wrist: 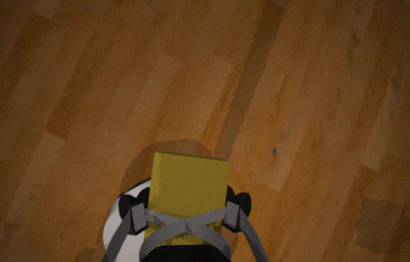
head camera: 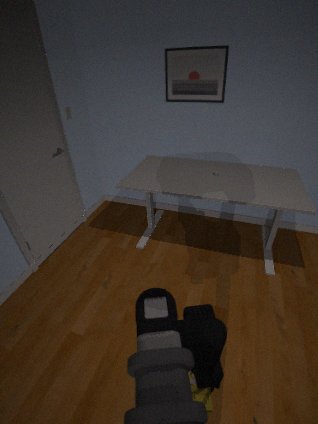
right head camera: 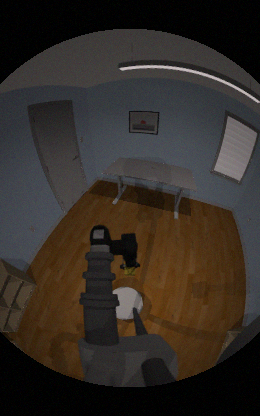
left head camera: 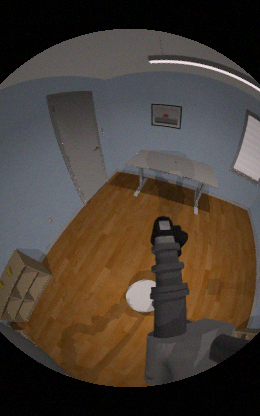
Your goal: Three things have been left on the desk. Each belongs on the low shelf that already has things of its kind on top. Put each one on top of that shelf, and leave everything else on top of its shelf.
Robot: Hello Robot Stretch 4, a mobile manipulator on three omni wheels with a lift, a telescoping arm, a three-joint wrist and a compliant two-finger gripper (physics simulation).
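Frame: origin at the robot's base, x ahead, y left, z up, level; centimetres.
Seen in the pictures: gripper, between the fingertips: (wrist: 185,200) (head camera: 196,389); robot's base, origin of its link: (right head camera: 124,302) (left head camera: 143,294).
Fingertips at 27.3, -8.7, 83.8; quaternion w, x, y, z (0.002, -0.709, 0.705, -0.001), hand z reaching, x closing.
Note:
Pixels of each thing's top centre, then the offset from my fingertips to it, as dx, dy, dz. "spot": a spot on its surface instead. Level surfaces: height alone.
- yellow box, centre of its top: (wrist: 185,218) (head camera: 197,386) (right head camera: 129,265) -0.5, +0.0, +4.2
- desk, height of its surface: dz -14.5
- small grey thing, centre of its top: (head camera: 216,172) (left head camera: 176,160) +157.7, -55.5, -12.1
- low wooden shelf, a spot on its surface: (left head camera: 32,266) spot: -17.8, +151.1, -44.1
My gripper (right head camera: 130,266) (wrist: 185,200) is shut on a yellow box (head camera: 201,400) (right head camera: 130,271) (wrist: 190,185), with a finger at each side of it in the wrist view. The box is held above the floor, in front of the desk and apart from it. The desk (head camera: 280,187) (left head camera: 142,159) (right head camera: 117,167) has a small grey thing (head camera: 215,174) (left head camera: 176,162) on its top, too small to name. A low wooden shelf (left head camera: 32,266) (right head camera: 16,273) stands at the far left. In the left head view, small yellow things (left head camera: 9,271) sit on top of it.
The robot's round white base (left head camera: 140,296) (right head camera: 129,304) shows below the arm. A door (head camera: 35,150) is at the left, and a framed picture (head camera: 196,65) hangs behind the desk. Part of a wooden piece (right head camera: 230,342) shows at the lower right edge.

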